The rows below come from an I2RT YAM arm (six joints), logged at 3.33 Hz.
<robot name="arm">
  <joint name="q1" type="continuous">
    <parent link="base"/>
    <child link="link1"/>
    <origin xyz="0 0 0.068" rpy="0 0 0"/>
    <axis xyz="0 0 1"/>
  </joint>
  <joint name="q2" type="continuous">
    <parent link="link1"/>
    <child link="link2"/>
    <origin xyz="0.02 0.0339 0.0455" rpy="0 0 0"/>
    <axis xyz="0 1 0"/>
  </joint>
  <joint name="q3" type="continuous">
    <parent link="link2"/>
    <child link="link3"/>
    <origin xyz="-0.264 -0.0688 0" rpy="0 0 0"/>
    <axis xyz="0 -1 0"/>
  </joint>
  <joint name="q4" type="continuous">
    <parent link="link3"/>
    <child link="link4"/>
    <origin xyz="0.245 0.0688 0.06" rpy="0 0 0"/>
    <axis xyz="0 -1 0"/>
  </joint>
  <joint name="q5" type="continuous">
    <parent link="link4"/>
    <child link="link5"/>
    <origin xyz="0.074 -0.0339 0.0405" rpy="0 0 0"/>
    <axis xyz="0 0 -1"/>
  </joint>
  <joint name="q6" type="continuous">
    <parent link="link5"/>
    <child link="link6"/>
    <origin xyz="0.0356 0 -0.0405" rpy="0 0 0"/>
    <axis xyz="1 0 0"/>
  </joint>
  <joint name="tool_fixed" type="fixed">
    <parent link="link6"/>
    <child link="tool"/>
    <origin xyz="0 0 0" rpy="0 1.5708 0"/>
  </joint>
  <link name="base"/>
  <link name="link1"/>
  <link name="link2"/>
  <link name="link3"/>
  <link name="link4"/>
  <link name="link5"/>
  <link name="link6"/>
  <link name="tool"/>
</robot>
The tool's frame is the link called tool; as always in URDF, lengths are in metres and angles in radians. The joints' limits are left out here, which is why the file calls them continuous.
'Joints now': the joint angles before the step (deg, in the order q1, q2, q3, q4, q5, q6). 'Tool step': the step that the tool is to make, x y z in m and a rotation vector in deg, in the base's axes. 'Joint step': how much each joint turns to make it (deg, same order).
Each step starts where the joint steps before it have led.
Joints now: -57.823 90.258 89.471 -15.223 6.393 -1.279
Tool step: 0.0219 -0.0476 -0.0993 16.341 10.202 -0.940
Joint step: -0.915 13.473 0.012 -5.796 0.068 -0.063
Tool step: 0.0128 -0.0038 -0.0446 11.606 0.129 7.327
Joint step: 0.439 5.283 0.031 -4.737 -9.091 0.089
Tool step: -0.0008 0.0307 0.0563 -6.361 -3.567 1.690
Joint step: 2.232 -8.196 0.036 -0.953 0.701 0.022
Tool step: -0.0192 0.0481 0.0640 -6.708 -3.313 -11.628
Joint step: 3.013 -11.046 0.026 -4.208 12.740 7.320
